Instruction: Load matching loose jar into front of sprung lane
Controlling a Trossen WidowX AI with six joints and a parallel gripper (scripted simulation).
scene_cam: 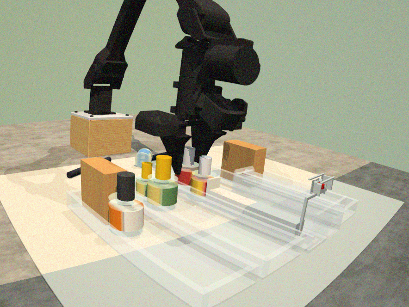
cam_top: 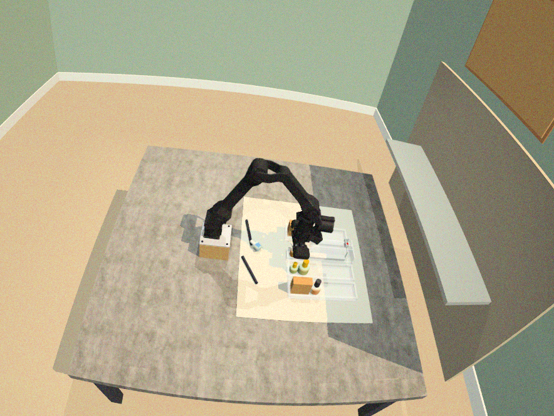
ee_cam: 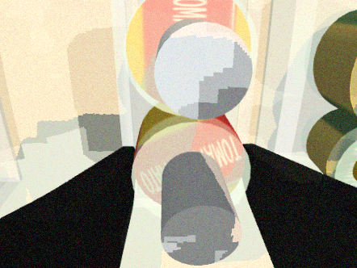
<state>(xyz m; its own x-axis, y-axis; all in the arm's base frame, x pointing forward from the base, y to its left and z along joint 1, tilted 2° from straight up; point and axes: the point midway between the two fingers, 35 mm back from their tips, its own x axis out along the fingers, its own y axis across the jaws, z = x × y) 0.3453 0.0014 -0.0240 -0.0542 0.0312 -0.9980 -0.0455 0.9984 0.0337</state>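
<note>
Right now the clear sprung lane is 140 mm ahead of my gripper tip, 30 mm to the left of it and 20 mm below it.
</note>
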